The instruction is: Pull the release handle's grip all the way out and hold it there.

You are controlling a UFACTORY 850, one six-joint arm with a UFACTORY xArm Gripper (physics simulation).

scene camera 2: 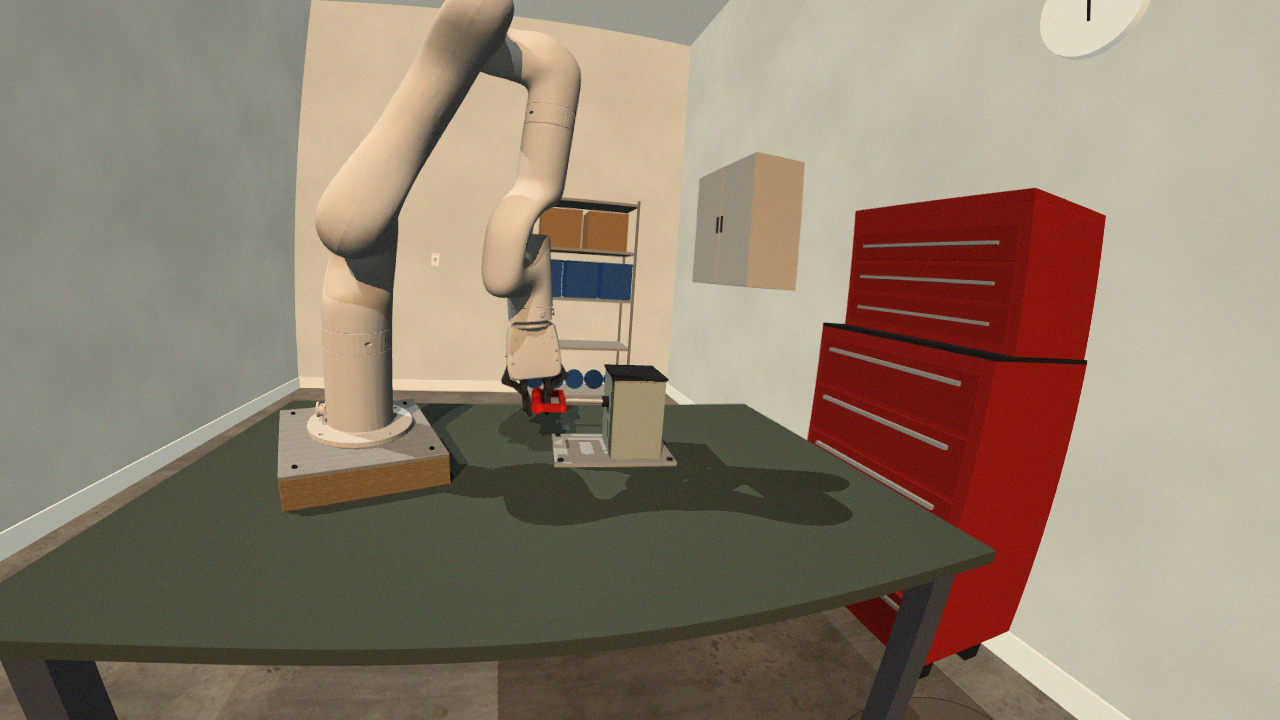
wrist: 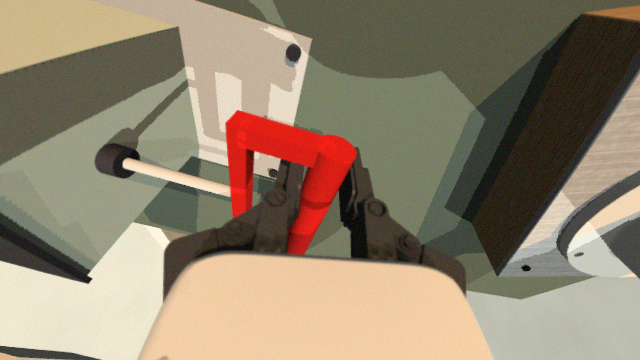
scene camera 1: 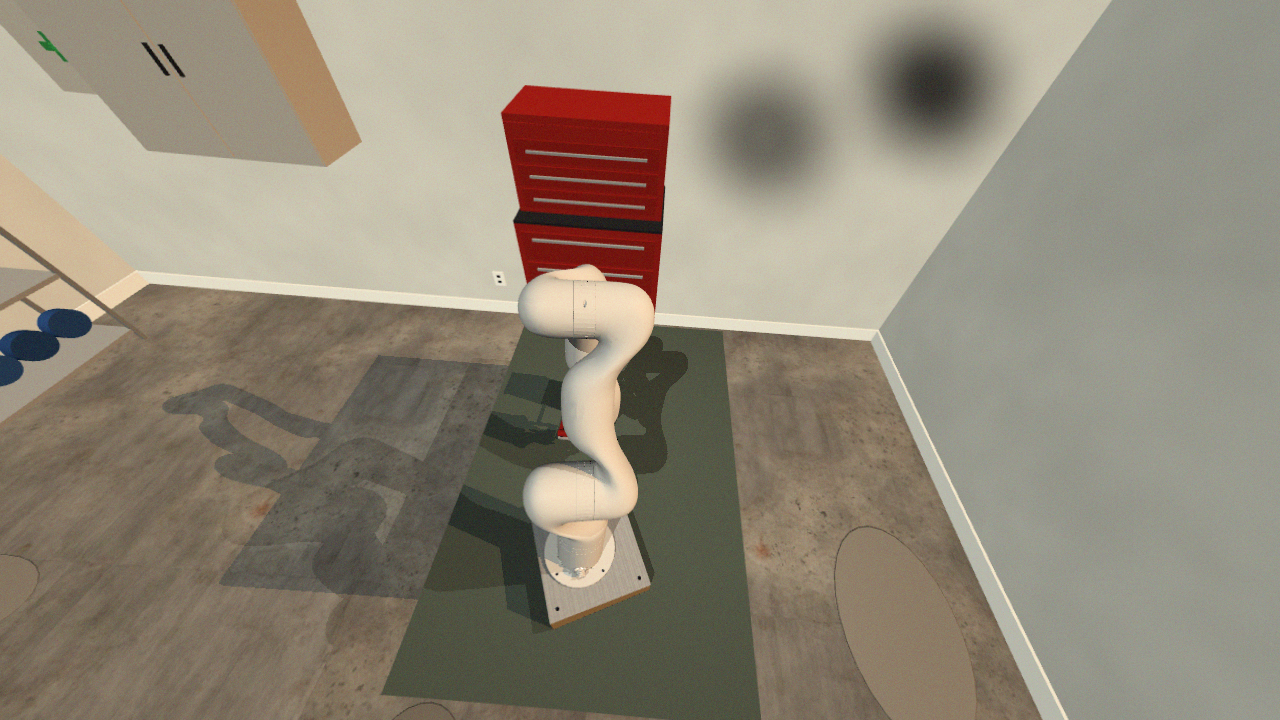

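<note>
The release handle's red grip [scene camera 2: 561, 401] [wrist: 327, 170] is a red frame with a round bar. A pale rod [wrist: 175, 177] runs from the grip to a black collar [wrist: 111, 159] [scene camera 2: 605, 402] on the face of a beige housing [scene camera 2: 638, 416] [wrist: 75, 30]. A length of rod shows between collar and grip. My gripper [wrist: 323, 160] [scene camera 2: 537, 402] is shut on the round bar, with a dark finger on each side of it. In scene camera 1 the arm hides the gripper and most of the handle; a small red part [scene camera 1: 563, 430] shows beside the arm.
The housing stands on a pale base plate [scene camera 2: 585, 460] [wrist: 250, 50] bolted to the green table [scene camera 2: 447, 573] [scene camera 1: 680, 617]. My arm's base block [scene camera 2: 362, 479] [scene camera 1: 595, 600] [wrist: 537, 135] stands on the other side of the grip. A red tool cabinet [scene camera 2: 948, 286] [scene camera 1: 590, 134] stands beyond the table.
</note>
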